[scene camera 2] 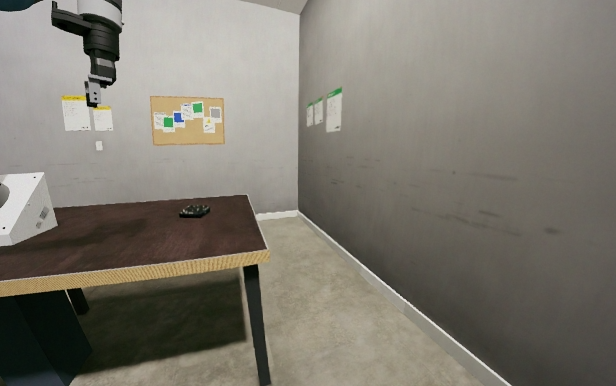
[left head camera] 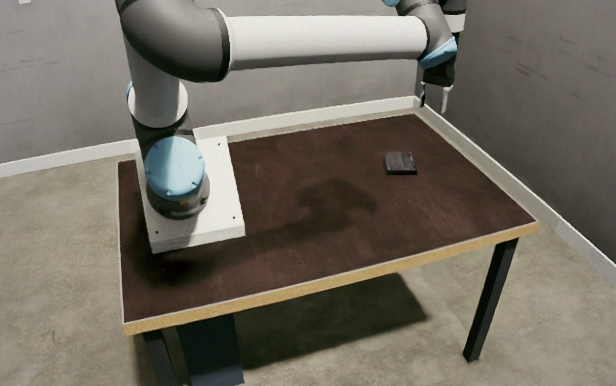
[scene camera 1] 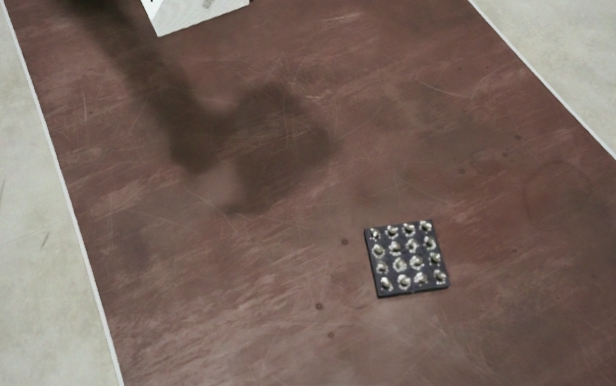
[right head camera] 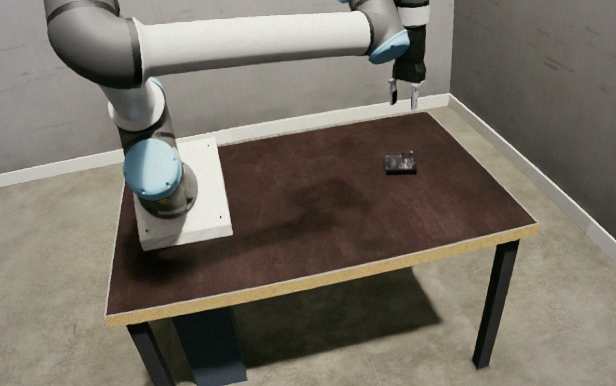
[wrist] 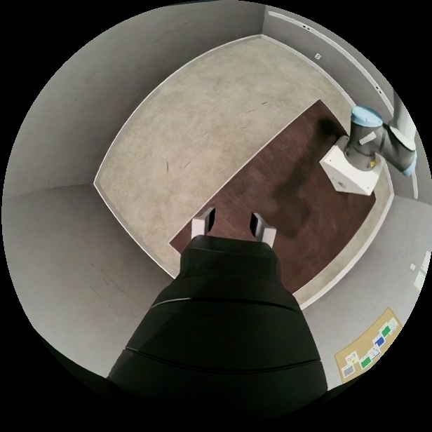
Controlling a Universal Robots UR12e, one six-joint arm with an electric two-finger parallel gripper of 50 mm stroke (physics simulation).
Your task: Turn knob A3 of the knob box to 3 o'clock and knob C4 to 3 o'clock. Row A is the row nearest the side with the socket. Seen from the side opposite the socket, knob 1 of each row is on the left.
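Frame: origin at the arm's base, x ahead, y left, z up, level; millimetres.
Where they show: gripper, fingertip midpoint: (scene camera 2: pixel 93 105) (left head camera: pixel 431 109) (right head camera: pixel 403 106).
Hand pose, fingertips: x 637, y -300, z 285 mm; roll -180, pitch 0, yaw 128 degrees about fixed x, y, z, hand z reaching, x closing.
After its pixels a point has its place.
The knob box (left head camera: pixel 400 169) @(z -121, x 772, y 39 mm) (right head camera: pixel 400 169) @(z -121, x 776, y 35 mm) (scene camera 1: pixel 389 257) @(z -121, x 787, y 59 mm) (scene camera 2: pixel 194 213) @(z -121, x 802, y 28 mm) is a flat dark square on the table, with a four-by-four grid of silvery knobs. In scene camera 1 a small mark shows on its near edge; I cannot tell whether it is the socket, so I cannot name A3 and C4 for certain. The knobs are too blurred to read their directions surely. The knob box does not show in the wrist view. My gripper (left head camera: pixel 433 108) @(z 285, x 637, y -300 mm) (right head camera: pixel 404 106) @(z 285, x 637, y -300 mm) (scene camera 2: pixel 93 104) @(z 285, x 637, y -300 mm) (wrist: pixel 232 217) is open and empty, fingers pointing down, high above the table and well clear of the box.
The brown table (left head camera: pixel 320 270) @(z -144, x 328, y -325 mm) (right head camera: pixel 310 270) @(z -144, x 359, y -335 mm) (scene camera 1: pixel 225 325) @(z -144, x 758, y -207 mm) (scene camera 2: pixel 150 245) @(z -143, x 696, y -231 mm) (wrist: pixel 300 260) carries the white robot base block (left head camera: pixel 220 200) @(z -41, x 116, y -44 mm) (right head camera: pixel 210 200) @(z -42, x 123, y -46 mm) (scene camera 1: pixel 195 17) @(z -129, x 171, y -22 mm) (scene camera 2: pixel 30 210) @(z -42, x 170, y -5 mm) (wrist: pixel 345 175) at one end. The arm's shadow lies between base and box. Grey walls stand behind the table.
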